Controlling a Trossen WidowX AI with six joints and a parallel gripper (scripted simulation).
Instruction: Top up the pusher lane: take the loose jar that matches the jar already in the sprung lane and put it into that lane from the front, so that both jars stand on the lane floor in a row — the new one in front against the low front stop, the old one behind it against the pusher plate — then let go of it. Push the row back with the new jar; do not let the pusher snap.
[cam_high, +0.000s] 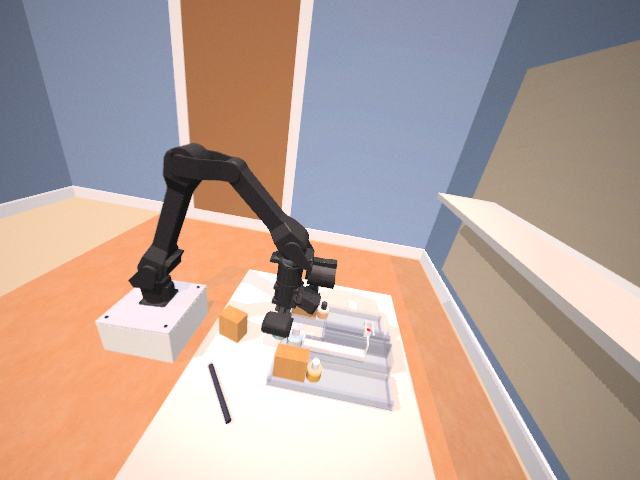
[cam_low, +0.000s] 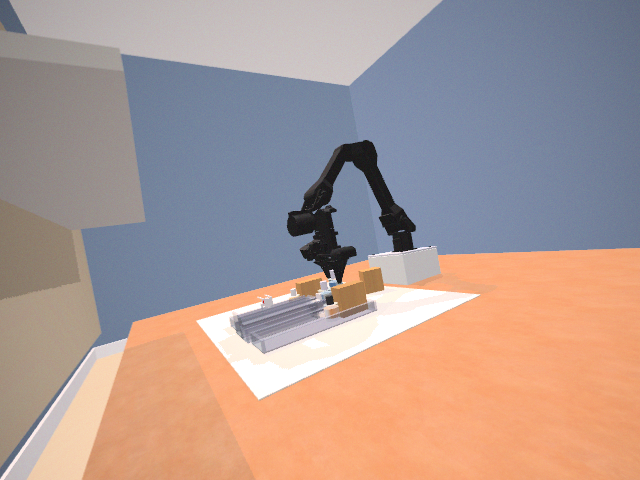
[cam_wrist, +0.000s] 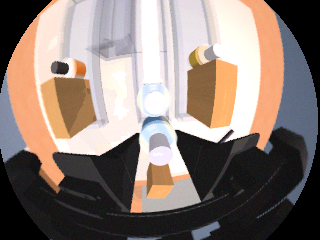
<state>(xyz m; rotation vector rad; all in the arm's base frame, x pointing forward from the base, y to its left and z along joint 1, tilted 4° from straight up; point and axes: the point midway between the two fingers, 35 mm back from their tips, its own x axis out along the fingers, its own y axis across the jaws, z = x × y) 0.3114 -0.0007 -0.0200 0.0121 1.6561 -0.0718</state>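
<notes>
Now: the grey lane rack 18 cm ahead of my gripper tip, 4 cm below it and 2 cm to the left of it. From my gripper tip the other things lie so: red mark (23 cm ahead, 3 cm to the left, 1 cm above); then shelf (53 cm ahead, 31 cm above, 3 cm to the right); then dark rod (15 cm to the right, 10 cm behind, 5 cm below).
</notes>
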